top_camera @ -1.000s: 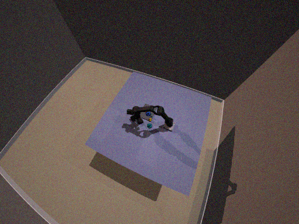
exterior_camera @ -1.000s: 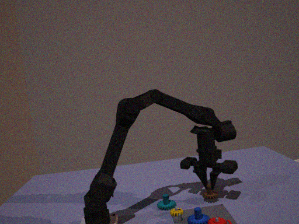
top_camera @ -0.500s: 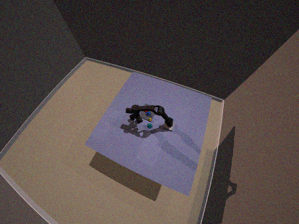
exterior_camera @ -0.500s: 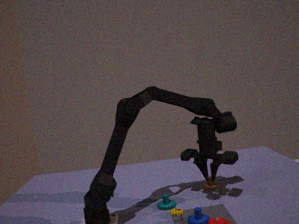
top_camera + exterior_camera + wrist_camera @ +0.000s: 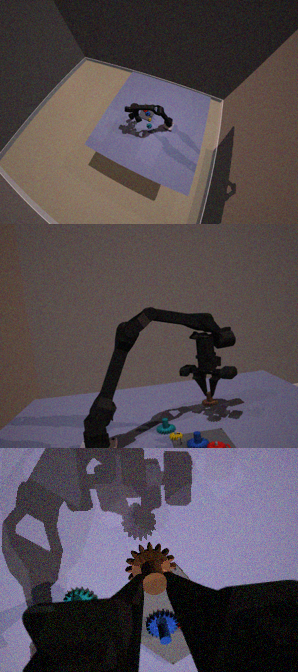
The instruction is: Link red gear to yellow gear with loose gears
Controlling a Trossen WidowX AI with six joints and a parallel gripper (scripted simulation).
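Now: the yellow gear 120 mm behind my gripper tip, 90 mm to the right of it and 90 mm below it. The rest, counted from my gripper tip: teal gear 160 mm behind, 90 mm below, 30 mm to the right; then blue gear 150 mm to the right, 80 mm below, 50 mm behind; then brown gear 10 mm below.
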